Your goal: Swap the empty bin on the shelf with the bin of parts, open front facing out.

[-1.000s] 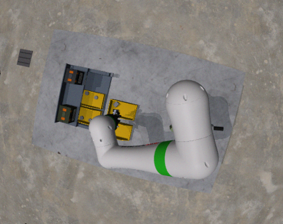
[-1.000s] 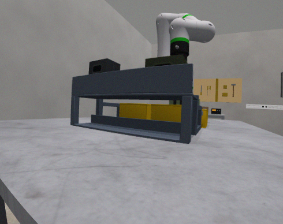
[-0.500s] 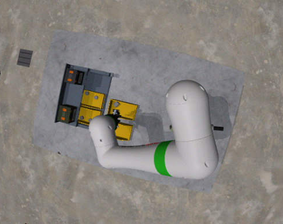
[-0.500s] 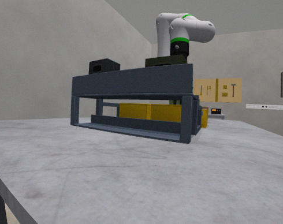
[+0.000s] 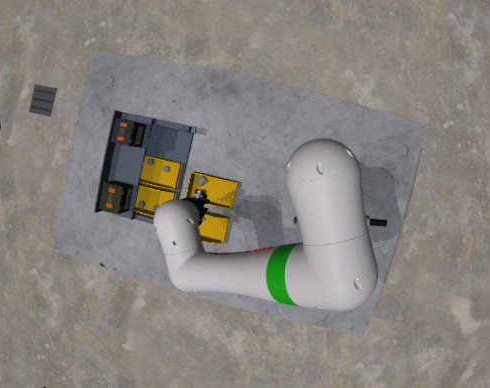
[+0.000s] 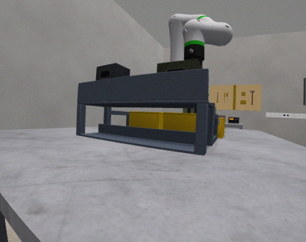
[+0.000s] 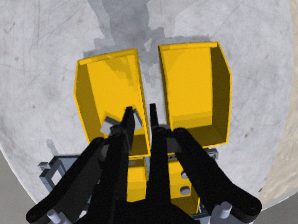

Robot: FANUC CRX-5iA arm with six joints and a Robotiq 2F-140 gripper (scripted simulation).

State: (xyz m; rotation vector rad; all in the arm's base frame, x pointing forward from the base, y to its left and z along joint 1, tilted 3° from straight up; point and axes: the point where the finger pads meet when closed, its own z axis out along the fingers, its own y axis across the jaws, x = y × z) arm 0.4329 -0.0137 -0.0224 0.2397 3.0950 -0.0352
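My gripper is now 30 mm short of the grey part, 80 mm to the left of it and 100 mm above it. From my hand the other things lie so: dark shelf: 230 mm ahead, 100 mm to the right, 50 mm below; then black box: 280 mm ahead, 230 mm to the right, 40 mm above.
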